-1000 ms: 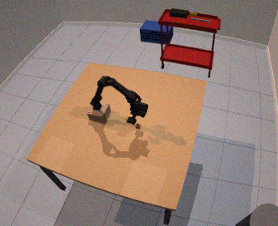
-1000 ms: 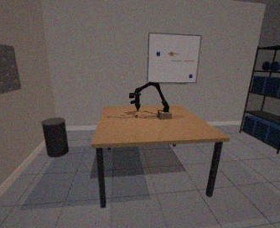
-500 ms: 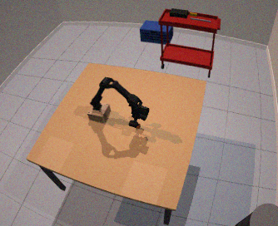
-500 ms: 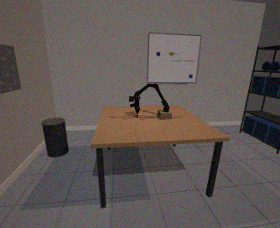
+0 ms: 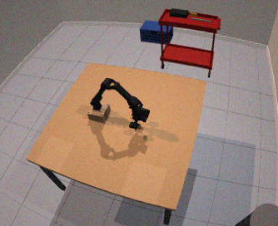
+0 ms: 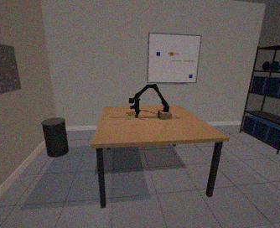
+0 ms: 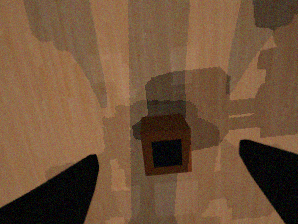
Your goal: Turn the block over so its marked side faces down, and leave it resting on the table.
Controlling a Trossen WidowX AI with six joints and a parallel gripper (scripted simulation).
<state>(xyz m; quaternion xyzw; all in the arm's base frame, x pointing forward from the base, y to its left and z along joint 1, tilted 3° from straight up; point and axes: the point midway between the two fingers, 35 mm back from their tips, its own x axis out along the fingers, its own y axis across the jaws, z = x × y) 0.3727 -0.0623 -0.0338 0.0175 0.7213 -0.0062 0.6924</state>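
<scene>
The orange block is 1 cm below my gripper tip.
</scene>
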